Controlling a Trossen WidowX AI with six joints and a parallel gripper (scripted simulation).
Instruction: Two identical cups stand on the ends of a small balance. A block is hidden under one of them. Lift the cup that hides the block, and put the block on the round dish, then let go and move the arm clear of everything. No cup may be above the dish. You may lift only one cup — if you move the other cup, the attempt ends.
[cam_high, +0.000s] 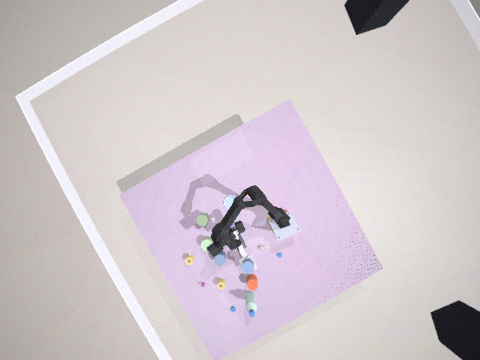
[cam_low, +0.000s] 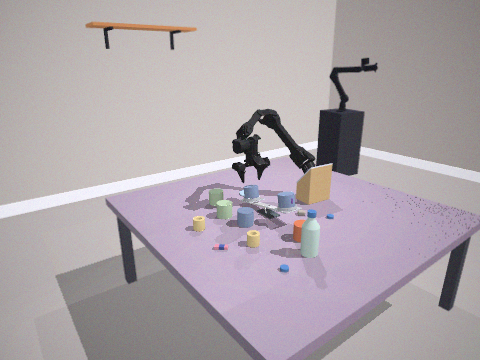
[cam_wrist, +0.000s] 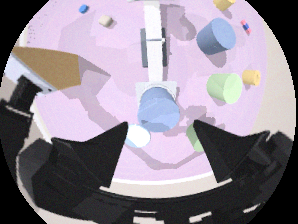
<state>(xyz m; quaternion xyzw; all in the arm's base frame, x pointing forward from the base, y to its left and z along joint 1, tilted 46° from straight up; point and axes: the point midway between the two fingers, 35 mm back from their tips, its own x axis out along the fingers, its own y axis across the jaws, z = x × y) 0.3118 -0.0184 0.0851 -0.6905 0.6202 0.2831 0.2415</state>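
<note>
Right now the teal block is 80 mm below my gripper tip. From my gripper tip the other things lie so: pale round dish (130 mm to the right, 120 mm below, 60 mm behind); then orange cylinder (380 mm to the left, 80 mm below).
</note>
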